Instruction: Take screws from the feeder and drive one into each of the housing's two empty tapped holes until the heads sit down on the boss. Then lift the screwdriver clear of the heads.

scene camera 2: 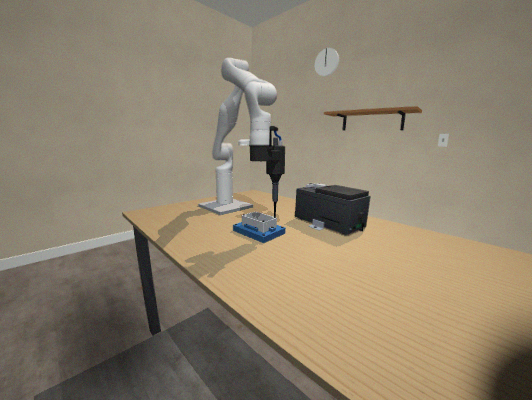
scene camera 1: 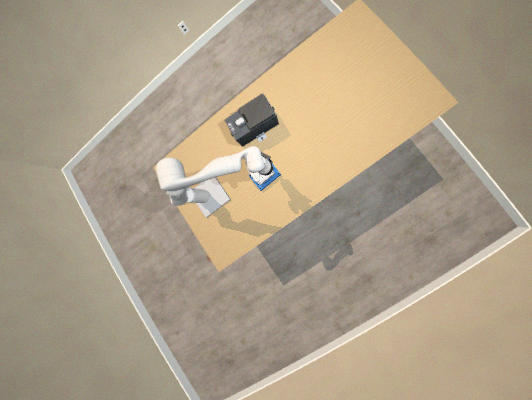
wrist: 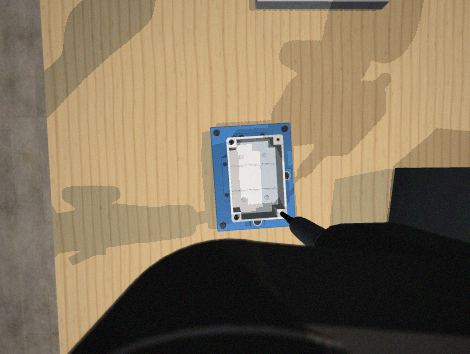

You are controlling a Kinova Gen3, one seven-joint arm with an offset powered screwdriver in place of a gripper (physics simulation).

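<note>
The light grey, open-topped housing [scene camera 2: 252, 223] [wrist: 231, 180] sits in a blue fixture [scene camera 1: 260, 186] [scene camera 2: 267, 235] [wrist: 220, 175]. In the wrist view its two left corners show dark round spots; the upper right corner boss [wrist: 278, 140] shows a small dark hole. My black screwdriver [scene camera 2: 275, 216] [wrist: 283, 214] points down, its bit tip at the housing's lower right corner in the wrist view. The tip hides that corner's hole, and I cannot tell whether a screw is on the bit or how far it is in. The dark screw feeder [scene camera 1: 260, 111] [scene camera 2: 327, 209] [wrist: 432, 200] stands beside the fixture.
A small pale bracket [scene camera 1: 261, 136] [scene camera 2: 316, 225] sticks out at the feeder's foot. The arm's grey base plate [scene camera 1: 216, 194] [scene camera 2: 210, 206] [wrist: 320, 4] is on the wooden table [scene camera 1: 370, 75] [scene camera 2: 400, 280] [wrist: 135, 150]. A wall shelf [scene camera 2: 372, 111] hangs behind the feeder.
</note>
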